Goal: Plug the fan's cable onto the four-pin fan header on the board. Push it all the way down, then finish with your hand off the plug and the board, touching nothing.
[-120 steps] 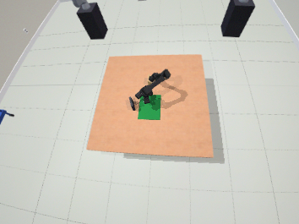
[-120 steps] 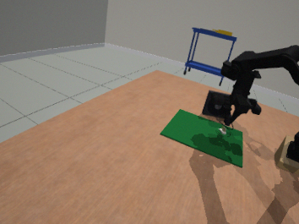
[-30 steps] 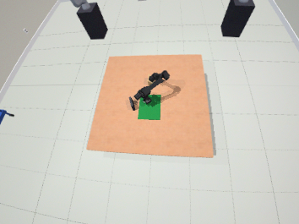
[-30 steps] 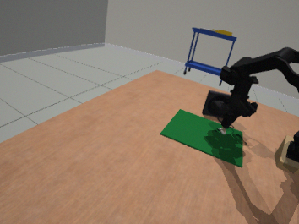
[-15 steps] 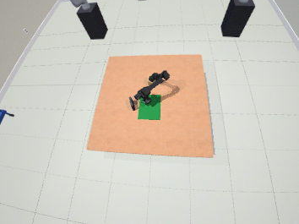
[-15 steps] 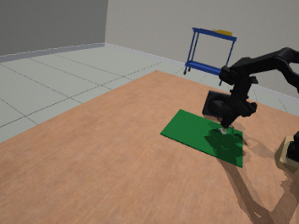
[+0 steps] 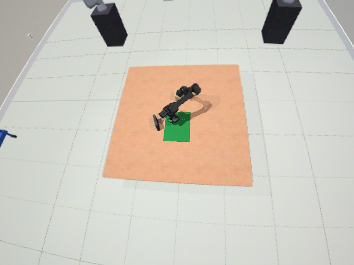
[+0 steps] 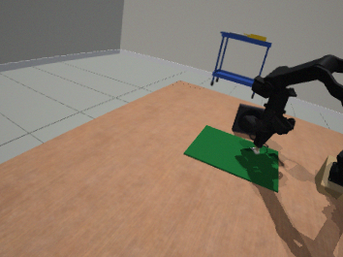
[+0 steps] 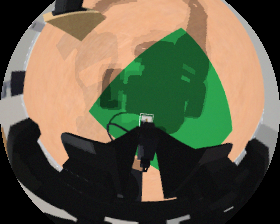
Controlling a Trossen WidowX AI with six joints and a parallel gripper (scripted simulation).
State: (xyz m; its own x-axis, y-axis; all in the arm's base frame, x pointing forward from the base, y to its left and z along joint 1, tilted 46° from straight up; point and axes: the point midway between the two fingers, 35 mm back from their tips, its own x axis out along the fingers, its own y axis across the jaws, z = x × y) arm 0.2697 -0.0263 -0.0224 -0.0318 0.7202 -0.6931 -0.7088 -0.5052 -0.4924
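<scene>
Right now the dark fan plug is 10 mm ahead of my gripper tip, 10 mm to the right of it and 10 mm above it. Round my gripper tip: black fan (60 mm ahead, 130 mm to the right, 20 mm above); then white four-pin fan header (10 mm ahead, 10 mm to the right, 40 mm below); then green board (60 mm ahead, 50 mm to the left, 50 mm below).
</scene>
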